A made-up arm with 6 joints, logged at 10 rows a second.
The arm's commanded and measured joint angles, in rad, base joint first. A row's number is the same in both.
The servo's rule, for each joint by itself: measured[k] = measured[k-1] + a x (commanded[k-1-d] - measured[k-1]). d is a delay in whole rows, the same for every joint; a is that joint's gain. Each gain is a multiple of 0.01, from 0.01 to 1. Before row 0 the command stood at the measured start. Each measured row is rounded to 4 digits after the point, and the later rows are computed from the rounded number. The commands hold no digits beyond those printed.
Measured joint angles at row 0:
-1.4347, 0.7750, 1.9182, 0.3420, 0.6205, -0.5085
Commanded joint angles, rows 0 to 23:
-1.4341, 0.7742, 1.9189, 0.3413, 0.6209, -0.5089
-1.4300, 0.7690, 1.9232, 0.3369, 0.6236, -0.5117
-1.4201, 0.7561, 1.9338, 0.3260, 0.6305, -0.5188
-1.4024, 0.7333, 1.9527, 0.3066, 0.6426, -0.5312
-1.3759, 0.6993, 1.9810, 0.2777, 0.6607, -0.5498
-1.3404, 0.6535, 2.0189, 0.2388, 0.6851, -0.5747
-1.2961, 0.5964, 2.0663, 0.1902, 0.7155, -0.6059
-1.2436, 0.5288, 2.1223, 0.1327, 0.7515, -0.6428
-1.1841, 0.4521, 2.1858, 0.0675, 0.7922, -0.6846
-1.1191, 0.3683, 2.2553, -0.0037, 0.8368, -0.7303
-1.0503, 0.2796, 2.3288, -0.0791, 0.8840, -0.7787
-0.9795, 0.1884, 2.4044, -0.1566, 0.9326, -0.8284
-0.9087, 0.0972, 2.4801, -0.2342, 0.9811, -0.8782
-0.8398, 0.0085, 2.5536, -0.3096, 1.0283, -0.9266
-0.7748, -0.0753, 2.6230, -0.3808, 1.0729, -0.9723
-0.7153, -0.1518, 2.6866, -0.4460, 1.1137, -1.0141
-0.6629, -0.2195, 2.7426, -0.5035, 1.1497, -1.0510
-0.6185, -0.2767, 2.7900, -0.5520, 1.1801, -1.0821
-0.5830, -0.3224, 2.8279, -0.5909, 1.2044, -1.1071
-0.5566, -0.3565, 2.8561, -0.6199, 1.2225, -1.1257
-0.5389, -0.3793, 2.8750, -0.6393, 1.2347, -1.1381
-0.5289, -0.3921, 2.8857, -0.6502, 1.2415, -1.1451
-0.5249, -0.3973, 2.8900, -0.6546, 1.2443, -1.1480
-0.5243, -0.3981, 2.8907, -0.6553, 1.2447, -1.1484
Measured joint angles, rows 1 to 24:
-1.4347, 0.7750, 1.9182, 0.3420, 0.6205, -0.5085
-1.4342, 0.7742, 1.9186, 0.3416, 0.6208, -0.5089
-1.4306, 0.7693, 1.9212, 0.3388, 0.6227, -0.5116
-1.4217, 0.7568, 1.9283, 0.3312, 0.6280, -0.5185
-1.4053, 0.7345, 1.9420, 0.3167, 0.6379, -0.5307
-1.3803, 0.7011, 1.9638, 0.2937, 0.6534, -0.5490
-1.3464, 0.6559, 1.9947, 0.2613, 0.6750, -0.5737
-1.3036, 0.5994, 2.0348, 0.2194, 0.7025, -0.6046
-1.2526, 0.5323, 2.0838, 0.1682, 0.7358, -0.6413
-1.1944, 0.4561, 2.1409, 0.1088, 0.7742, -0.6829
-1.1304, 0.3727, 2.2050, 0.0424, 0.8168, -0.7284
-1.0623, 0.2843, 2.2743, -0.0293, 0.8625, -0.7767
-0.9919, 0.1932, 2.3472, -0.1044, 0.9102, -0.8263
-0.9212, 0.1020, 2.4216, -0.1810, 0.9584, -0.8761
-0.8520, 0.0132, 2.4955, -0.2569, 1.0059, -0.9246
-0.7864, -0.0709, 2.5669, -0.3300, 1.0515, -0.9704
-0.7260, -0.1478, 2.6339, -0.3984, 1.0938, -1.0124
-0.6724, -0.2159, 2.6948, -0.4604, 1.1318, -1.0495
-0.6266, -0.2737, 2.7481, -0.5144, 1.1646, -1.0808
-0.5895, -0.3200, 2.7928, -0.5595, 1.1917, -1.1060
-0.5615, -0.3547, 2.8282, -0.5951, 1.2126, -1.1249
-0.5423, -0.3781, 2.8544, -0.6212, 1.2276, -1.1376
-0.5309, -0.3914, 2.8719, -0.6383, 1.2371, -1.1448
-0.5258, -0.3970, 2.8820, -0.6479, 1.2420, -1.1479
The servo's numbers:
d 1
a 0.85 0.95 0.56 0.59 0.68 0.96

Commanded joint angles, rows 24 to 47:
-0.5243, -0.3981, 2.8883, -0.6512, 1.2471, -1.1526
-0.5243, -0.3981, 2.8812, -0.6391, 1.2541, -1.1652
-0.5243, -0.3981, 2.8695, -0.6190, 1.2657, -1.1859
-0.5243, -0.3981, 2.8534, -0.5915, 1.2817, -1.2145
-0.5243, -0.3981, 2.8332, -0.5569, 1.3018, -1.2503
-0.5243, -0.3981, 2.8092, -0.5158, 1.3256, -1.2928
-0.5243, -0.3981, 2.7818, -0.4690, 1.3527, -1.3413
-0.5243, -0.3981, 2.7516, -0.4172, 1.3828, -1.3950
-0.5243, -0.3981, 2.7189, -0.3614, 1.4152, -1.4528
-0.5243, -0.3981, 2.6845, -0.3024, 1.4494, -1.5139
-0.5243, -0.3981, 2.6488, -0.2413, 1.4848, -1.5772
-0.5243, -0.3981, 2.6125, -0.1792, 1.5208, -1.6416
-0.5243, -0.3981, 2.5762, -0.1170, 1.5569, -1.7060
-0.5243, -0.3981, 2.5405, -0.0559, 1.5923, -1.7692
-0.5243, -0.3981, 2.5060, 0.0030, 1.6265, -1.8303
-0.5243, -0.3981, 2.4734, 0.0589, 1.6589, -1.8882
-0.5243, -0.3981, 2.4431, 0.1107, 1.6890, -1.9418
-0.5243, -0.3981, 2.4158, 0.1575, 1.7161, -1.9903
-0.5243, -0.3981, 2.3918, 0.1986, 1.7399, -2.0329
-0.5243, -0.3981, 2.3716, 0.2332, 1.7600, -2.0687
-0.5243, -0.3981, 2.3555, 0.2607, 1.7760, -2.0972
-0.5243, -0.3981, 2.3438, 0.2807, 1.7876, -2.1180
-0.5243, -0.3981, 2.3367, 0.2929, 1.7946, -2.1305
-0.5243, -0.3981, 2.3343, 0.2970, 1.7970, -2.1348
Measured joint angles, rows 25 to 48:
-0.5245, -0.3980, 2.8869, -0.6523, 1.2438, -1.1484
-0.5243, -0.3981, 2.8877, -0.6517, 1.2460, -1.1524
-0.5243, -0.3981, 2.8841, -0.6443, 1.2515, -1.1647
-0.5243, -0.3981, 2.8759, -0.6294, 1.2612, -1.1851
-0.5243, -0.3981, 2.8633, -0.6070, 1.2751, -1.2133
-0.5243, -0.3981, 2.8464, -0.5774, 1.2933, -1.2488
-0.5243, -0.3981, 2.8256, -0.5411, 1.3153, -1.2910
-0.5243, -0.3981, 2.8011, -0.4986, 1.3407, -1.3393
-0.5243, -0.3981, 2.7734, -0.4506, 1.3693, -1.3928
-0.5243, -0.3981, 2.7429, -0.3980, 1.4005, -1.4504
-0.5243, -0.3981, 2.7102, -0.3416, 1.4338, -1.5114
-0.5243, -0.3981, 2.6758, -0.2824, 1.4685, -1.5746
-0.5243, -0.3981, 2.6404, -0.2215, 1.5041, -1.6389
-0.5243, -0.3981, 2.6044, -0.1598, 1.5400, -1.7033
-0.5243, -0.3981, 2.5686, -0.0985, 1.5756, -1.7666
-0.5243, -0.3981, 2.5335, -0.0386, 1.6102, -1.8278
-0.5243, -0.3981, 2.4998, 0.0189, 1.6433, -1.8858
-0.5243, -0.3981, 2.4680, 0.0731, 1.6744, -1.9396
-0.5243, -0.3981, 2.4388, 0.1229, 1.7028, -1.9883
-0.5243, -0.3981, 2.4125, 0.1676, 1.7280, -2.0311
-0.5243, -0.3981, 2.3896, 0.2063, 1.7498, -2.0672
-0.5243, -0.3981, 2.3705, 0.2384, 1.7676, -2.0960
-0.5243, -0.3981, 2.3555, 0.2634, 1.7812, -2.1171
-0.5243, -0.3981, 2.3450, 0.2808, 1.7903, -2.1300

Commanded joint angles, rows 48 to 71:
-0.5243, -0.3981, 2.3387, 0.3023, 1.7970, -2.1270
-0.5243, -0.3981, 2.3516, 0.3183, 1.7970, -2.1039
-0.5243, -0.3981, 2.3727, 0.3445, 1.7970, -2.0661
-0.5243, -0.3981, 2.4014, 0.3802, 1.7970, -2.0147
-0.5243, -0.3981, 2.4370, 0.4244, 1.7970, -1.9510
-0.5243, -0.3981, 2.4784, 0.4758, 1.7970, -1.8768
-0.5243, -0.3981, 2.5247, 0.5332, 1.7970, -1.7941
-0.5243, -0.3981, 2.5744, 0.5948, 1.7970, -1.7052
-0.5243, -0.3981, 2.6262, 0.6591, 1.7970, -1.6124
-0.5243, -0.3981, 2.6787, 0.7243, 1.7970, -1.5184
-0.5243, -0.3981, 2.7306, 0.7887, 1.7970, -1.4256
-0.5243, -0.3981, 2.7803, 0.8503, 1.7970, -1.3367
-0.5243, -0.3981, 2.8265, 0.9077, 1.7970, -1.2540
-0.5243, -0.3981, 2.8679, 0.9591, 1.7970, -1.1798
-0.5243, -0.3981, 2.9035, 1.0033, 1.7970, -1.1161
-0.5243, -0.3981, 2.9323, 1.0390, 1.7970, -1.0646
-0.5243, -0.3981, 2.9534, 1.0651, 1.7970, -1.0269
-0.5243, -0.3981, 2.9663, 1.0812, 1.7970, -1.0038
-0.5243, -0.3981, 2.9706, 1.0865, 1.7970, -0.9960
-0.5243, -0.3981, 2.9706, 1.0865, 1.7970, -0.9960
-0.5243, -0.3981, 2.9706, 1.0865, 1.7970, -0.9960
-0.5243, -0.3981, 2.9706, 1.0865, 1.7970, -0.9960
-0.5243, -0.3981, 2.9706, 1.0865, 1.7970, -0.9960
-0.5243, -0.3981, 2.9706, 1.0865, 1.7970, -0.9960
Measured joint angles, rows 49 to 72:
-0.5243, -0.3981, 2.3390, 0.2904, 1.7949, -2.1346
-0.5243, -0.3981, 2.3388, 0.2974, 1.7963, -2.1273
-0.5243, -0.3981, 2.3460, 0.3097, 1.7968, -2.1048
-0.5243, -0.3981, 2.3610, 0.3302, 1.7969, -2.0676
-0.5243, -0.3981, 2.3836, 0.3597, 1.7970, -2.0168
-0.5243, -0.3981, 2.4135, 0.3979, 1.7970, -1.9536
-0.5243, -0.3981, 2.4498, 0.4439, 1.7970, -1.8799
-0.5243, -0.3981, 2.4917, 0.4966, 1.7970, -1.7975
-0.5243, -0.3981, 2.5380, 0.5545, 1.7970, -1.7089
-0.5243, -0.3981, 2.5874, 0.6162, 1.7970, -1.6163
-0.5243, -0.3981, 2.6385, 0.6800, 1.7970, -1.5223
-0.5243, -0.3981, 2.6901, 0.7441, 1.7970, -1.4295
-0.5243, -0.3981, 2.7406, 0.8068, 1.7970, -1.3404
-0.5243, -0.3981, 2.7887, 0.8663, 1.7970, -1.2575
-0.5243, -0.3981, 2.8331, 0.9211, 1.7970, -1.1829
-0.5243, -0.3981, 2.8725, 0.9696, 1.7970, -1.1188
-0.5243, -0.3981, 2.9060, 1.0105, 1.7970, -1.0668
-0.5243, -0.3981, 2.9325, 1.0427, 1.7970, -1.0285
-0.5243, -0.3981, 2.9514, 1.0654, 1.7970, -1.0048
-0.5243, -0.3981, 2.9622, 1.0778, 1.7970, -0.9964
-0.5243, -0.3981, 2.9669, 1.0829, 1.7970, -0.9960
-0.5243, -0.3981, 2.9690, 1.0850, 1.7970, -0.9960
-0.5243, -0.3981, 2.9699, 1.0859, 1.7970, -0.9960
-0.5243, -0.3981, 2.9703, 1.0863, 1.7970, -0.9960

